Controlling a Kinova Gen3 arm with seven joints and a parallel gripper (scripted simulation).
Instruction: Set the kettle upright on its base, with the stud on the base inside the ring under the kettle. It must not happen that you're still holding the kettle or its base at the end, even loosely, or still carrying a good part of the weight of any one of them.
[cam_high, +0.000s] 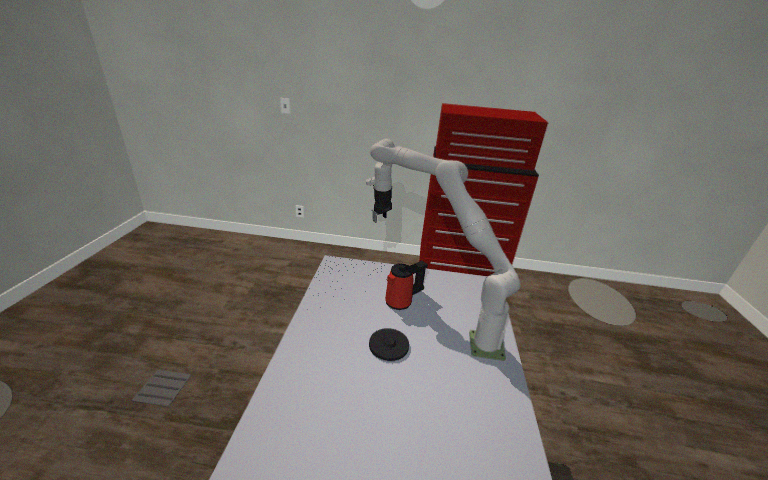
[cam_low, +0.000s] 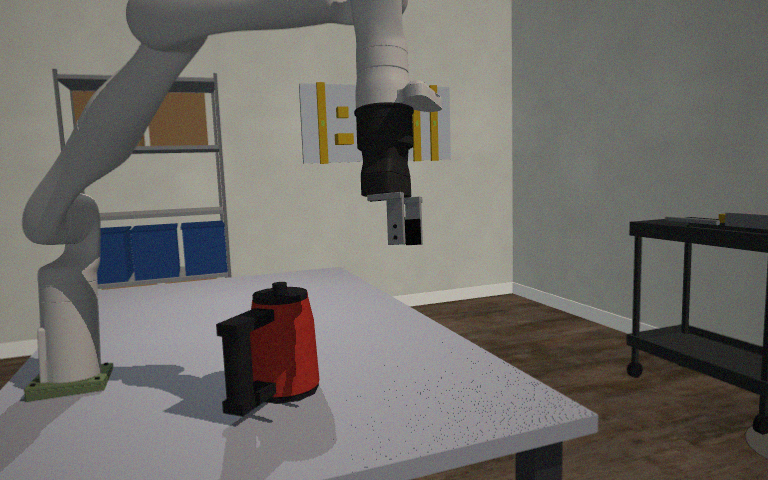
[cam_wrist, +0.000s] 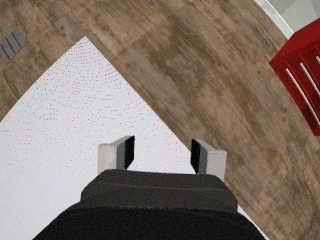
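Now: the red kettle 150 mm behind my hand, 220 mm to the left of it and 190 mm below it. Round my hand: round black base: 100 mm behind, 500 mm to the left, 270 mm below.
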